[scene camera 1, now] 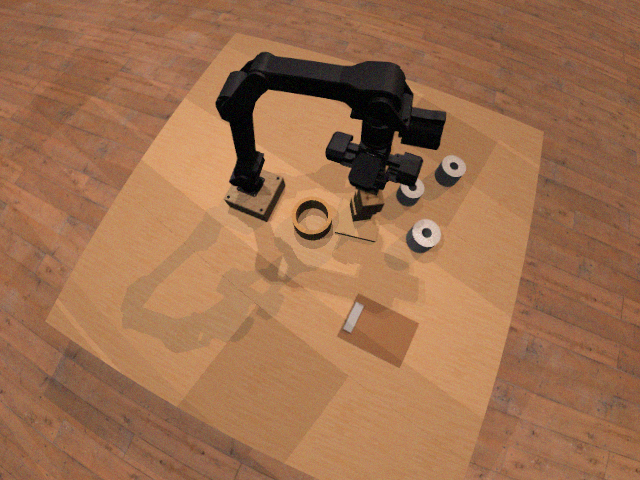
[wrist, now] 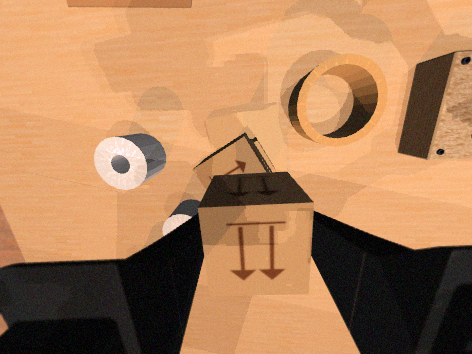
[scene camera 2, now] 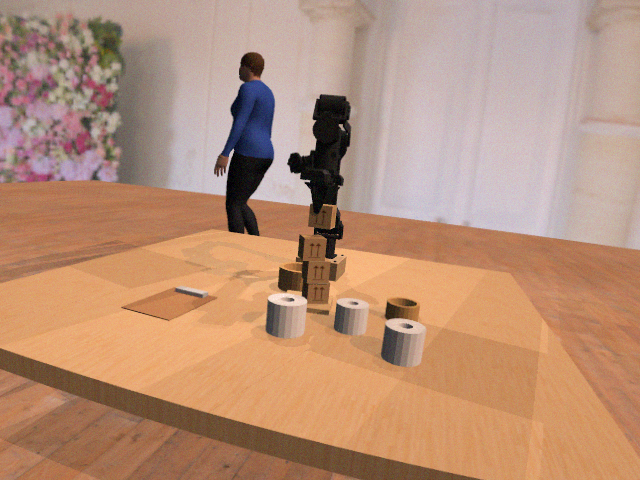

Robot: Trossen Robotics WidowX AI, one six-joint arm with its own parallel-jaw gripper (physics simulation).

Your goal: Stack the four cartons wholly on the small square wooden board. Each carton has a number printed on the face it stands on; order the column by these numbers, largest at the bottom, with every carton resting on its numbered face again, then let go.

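Where they show: gripper, fingertip midpoint: (wrist: 253,216) (scene camera 2: 319,213); arm's base at its link origin: (scene camera 1: 250,184) (scene camera 2: 325,255).
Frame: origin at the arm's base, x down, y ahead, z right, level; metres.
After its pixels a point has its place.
Note:
My gripper (scene camera 1: 369,189) {x -0.172, y 0.325, z -0.054 m} (scene camera 2: 319,209) {x -0.172, y 0.325, z -0.054 m} (wrist: 253,216) {x -0.172, y 0.325, z -0.054 m} is shut on a brown carton (scene camera 2: 323,218) {x -0.165, y 0.351, z -0.072 m} (wrist: 257,250) {x -0.194, y 0.323, z -0.061 m}, its arrow-marked faces showing between the fingers. The held carton is in the air, above the column with a gap in the scene camera 2 view. Three cartons stand stacked: the top carton (scene camera 2: 313,248) {x -0.093, y 0.365, z -0.059 m} sits slightly left of the middle carton (scene camera 2: 318,271) {x -0.038, y 0.356, z -0.074 m}, which stands on the bottom carton (scene camera 2: 319,293) {x 0.018, y 0.346, z -0.080 m}. The column rests on the small square board (scene camera 2: 317,311) {x 0.051, y 0.382, z -0.088 m} (scene camera 1: 347,227) {x 0.045, y 0.308, z -0.004 m}. In the wrist view part of a column carton (wrist: 232,161) {x -0.117, y 0.341, z -0.032 m} shows behind the held one. The numbered faces are hidden.
White rolls (scene camera 1: 423,235) {x 0.040, y 0.522, z -0.069 m} (scene camera 2: 285,316) {x 0.011, y 0.556, z -0.068 m} (wrist: 155,155) {x 0.020, y 0.478, z -0.050 m} stand near the column. A wooden ring (scene camera 1: 312,235) {x 0.009, y 0.230, z 0.069 m} (scene camera 2: 289,280) {x 0.024, y 0.262, z 0.027 m} (wrist: 383,95) {x -0.002, y 0.155, z 0.026 m} stands beside it. Another ring (scene camera 2: 402,311) {x 0.026, y 0.349, z -0.282 m} is farther right in the scene camera 2 view. A brown sheet (scene camera 1: 382,335) {x 0.055, y 0.512, z 0.240 m} (scene camera 2: 160,307) {x 0.055, y 0.543, z 0.230 m} bears a white bar (scene camera 1: 353,317) {x 0.045, y 0.420, z 0.227 m} (scene camera 2: 191,292) {x 0.047, y 0.432, z 0.219 m}.

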